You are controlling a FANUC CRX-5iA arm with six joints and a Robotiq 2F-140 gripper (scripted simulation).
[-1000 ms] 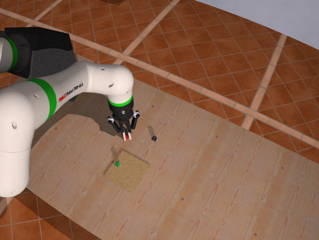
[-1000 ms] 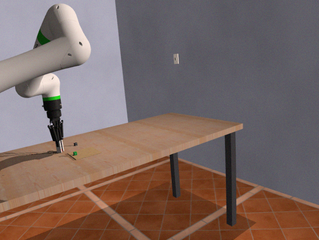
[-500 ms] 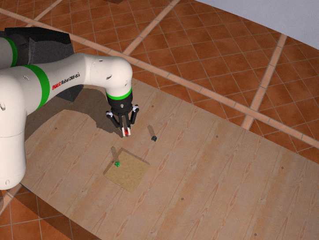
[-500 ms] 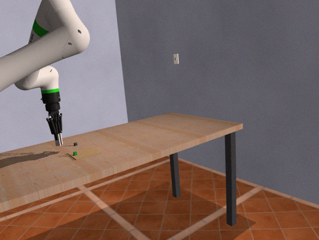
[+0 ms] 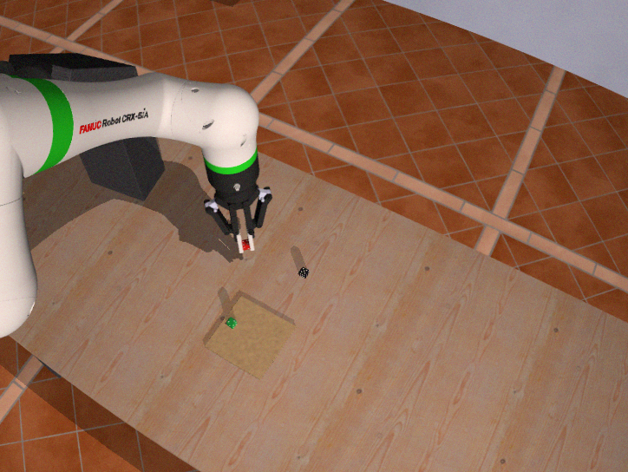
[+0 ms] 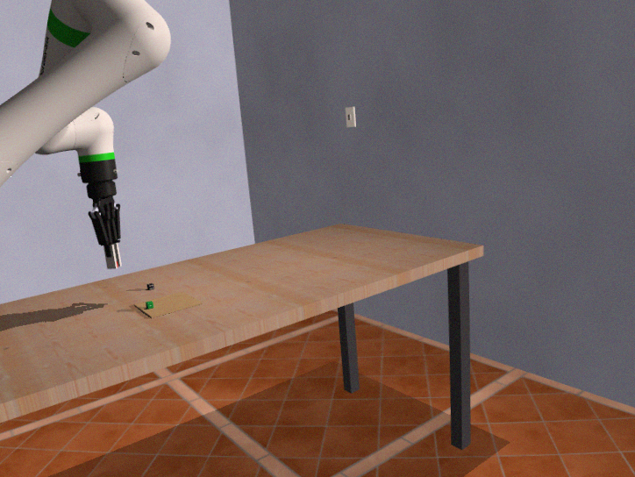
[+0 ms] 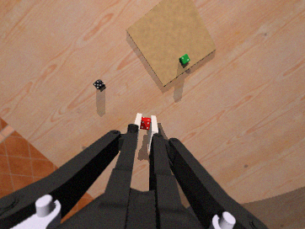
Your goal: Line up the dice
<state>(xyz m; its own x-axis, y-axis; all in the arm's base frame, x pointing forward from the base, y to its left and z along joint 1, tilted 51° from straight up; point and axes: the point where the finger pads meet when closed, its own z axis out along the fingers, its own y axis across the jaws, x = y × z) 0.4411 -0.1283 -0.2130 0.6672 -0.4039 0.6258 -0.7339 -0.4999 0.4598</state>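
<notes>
Now: the tan mat 8 cm ahead of my hand, 14 cm to the right of it and 13 cm below it. Also, from my hand: red die: 3 cm below; then green die: 3 cm ahead, 13 cm to the right, 12 cm below; then black die: 11 cm ahead, 5 cm to the left, 13 cm below.
</notes>
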